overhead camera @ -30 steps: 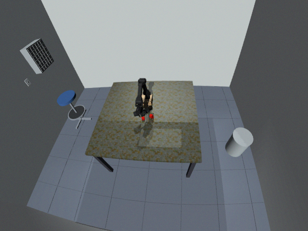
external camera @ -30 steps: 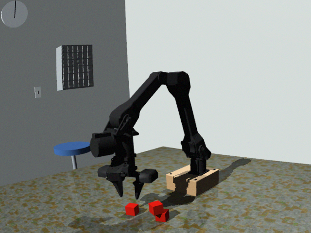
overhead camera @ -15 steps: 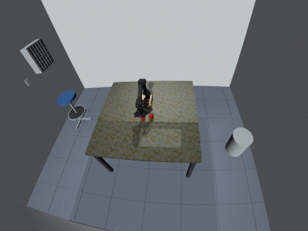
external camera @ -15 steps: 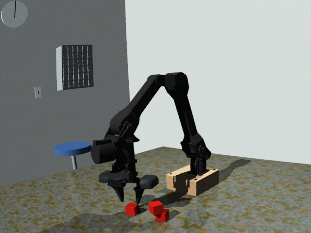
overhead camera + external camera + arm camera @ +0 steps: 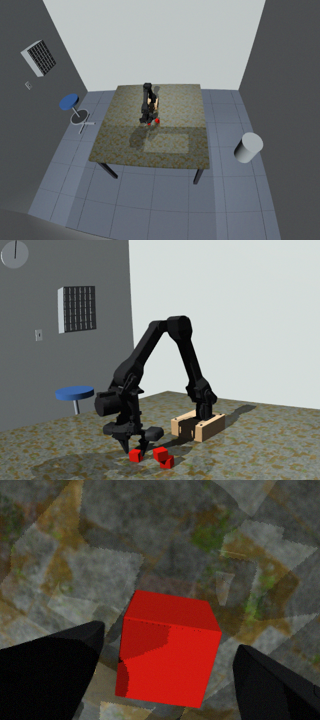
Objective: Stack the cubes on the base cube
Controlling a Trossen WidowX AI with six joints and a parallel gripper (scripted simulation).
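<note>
Right now the red base cube is 30 mm behind my gripper tip and 110 mm to the left of it.
</note>
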